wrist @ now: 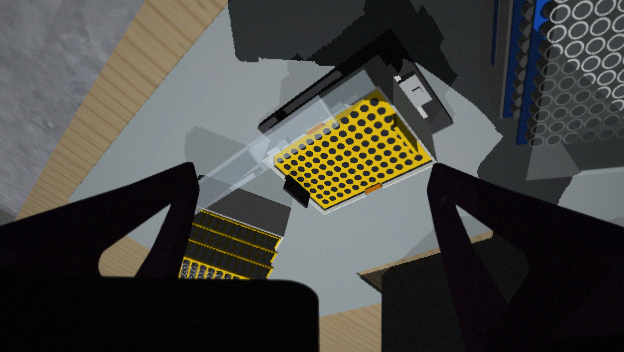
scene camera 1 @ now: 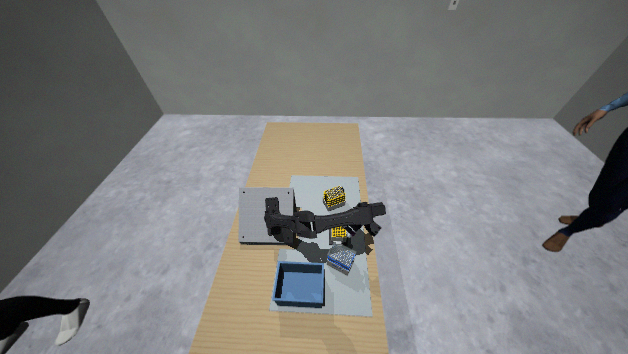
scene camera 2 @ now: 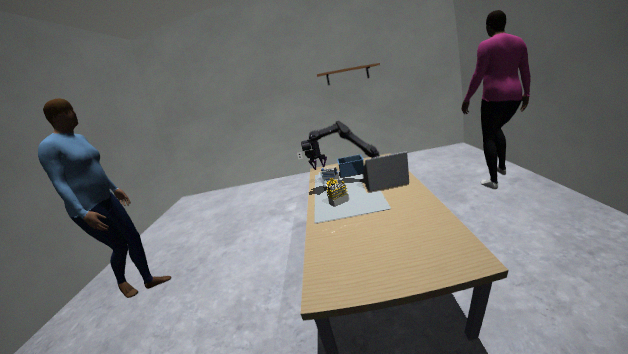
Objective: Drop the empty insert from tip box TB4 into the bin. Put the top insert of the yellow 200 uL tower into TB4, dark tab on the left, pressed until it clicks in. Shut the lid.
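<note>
The tip box TB4 (wrist: pixel 421 131) stands on the mat, its clear lid (wrist: pixel 237 162) swung open to the left in the wrist view. A yellow insert (wrist: pixel 350 155) (scene camera 1: pixel 339 232) with empty holes sits in it, a dark tab (wrist: pixel 296 191) at its lower left edge. My gripper (wrist: pixel 313 175) (scene camera 2: pixel 319 166) is open and empty, high above the box, which shows between and beyond the fingers. The yellow tower (scene camera 1: pixel 334 198) (scene camera 2: pixel 336 191) (wrist: pixel 232 244) stands nearby, its top partly hidden in the wrist view. The blue bin (scene camera 1: pixel 300 304) (scene camera 2: pixel 351 168) stands at the mat's other end.
A box with blue layers and a grey patterned top (scene camera 1: pixel 342 258) (wrist: pixel 585 75) stands beside TB4, towards the bin. A grey perforated panel (scene camera 1: pixel 255 215) (scene camera 2: pixel 387 172) stands beside the mat (scene camera 1: pixel 350 300) (scene camera 2: pixel 360 204). The arm crosses above the mat. People stand on the floor away from the table.
</note>
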